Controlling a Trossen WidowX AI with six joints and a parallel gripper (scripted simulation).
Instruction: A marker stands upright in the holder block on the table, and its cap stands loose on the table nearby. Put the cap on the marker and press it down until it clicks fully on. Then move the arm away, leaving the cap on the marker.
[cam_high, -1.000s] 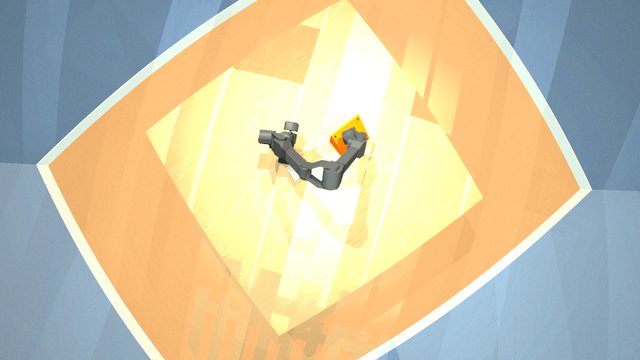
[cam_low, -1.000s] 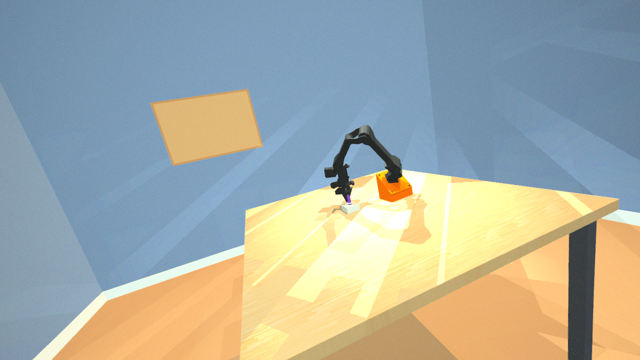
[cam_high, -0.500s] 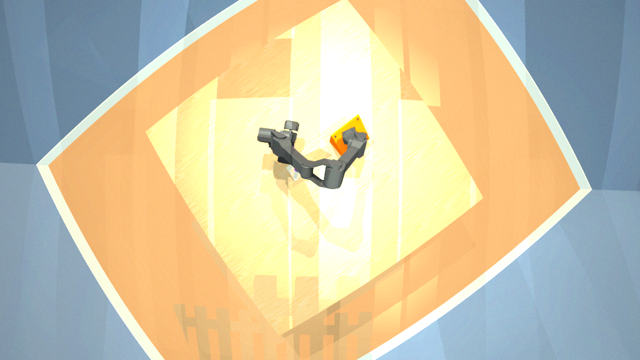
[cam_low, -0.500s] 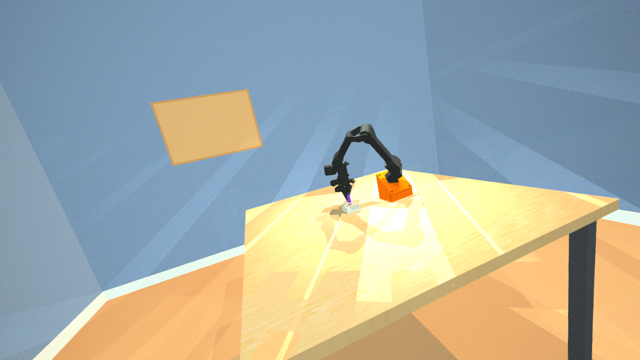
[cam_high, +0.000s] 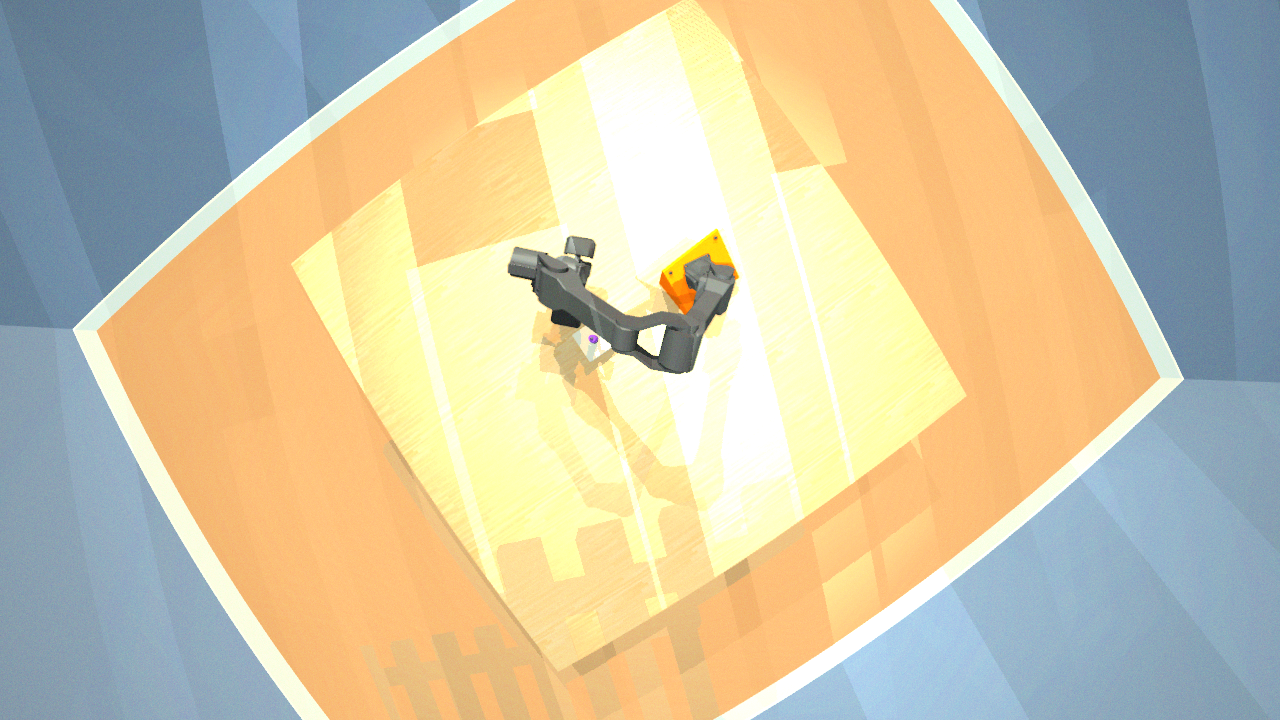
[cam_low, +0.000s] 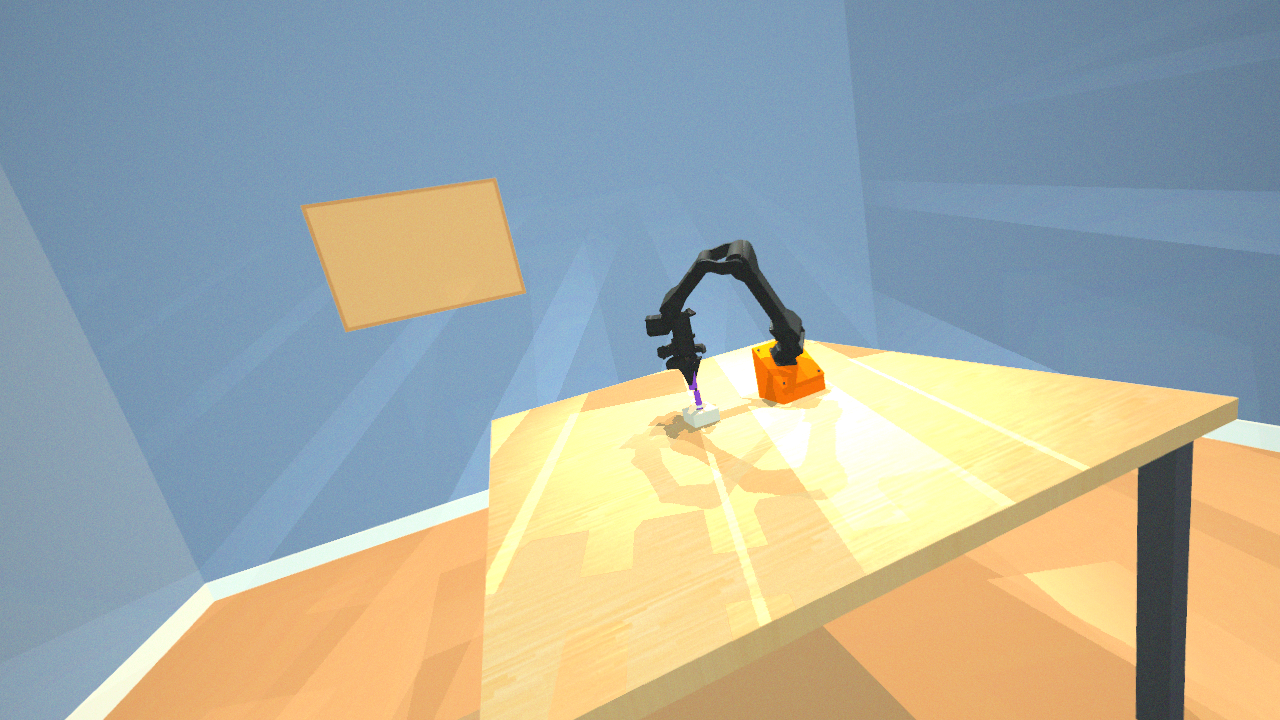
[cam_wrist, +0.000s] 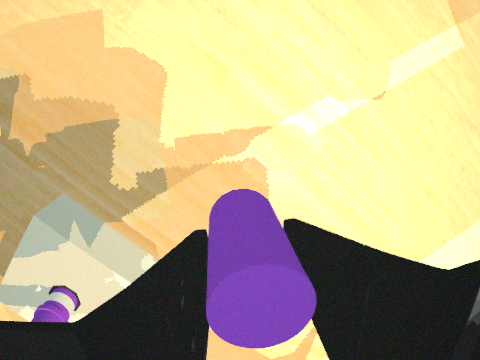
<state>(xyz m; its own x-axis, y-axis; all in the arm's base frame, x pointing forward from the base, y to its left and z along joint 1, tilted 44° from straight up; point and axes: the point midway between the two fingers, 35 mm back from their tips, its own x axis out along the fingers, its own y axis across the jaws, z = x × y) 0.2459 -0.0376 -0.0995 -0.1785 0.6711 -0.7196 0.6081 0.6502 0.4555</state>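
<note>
The white holder block is 120 mm to the left of my gripper tip, 60 mm below it and 20 mm ahead of it. Round my gripper tip: purple cap: 10 mm above.
</note>
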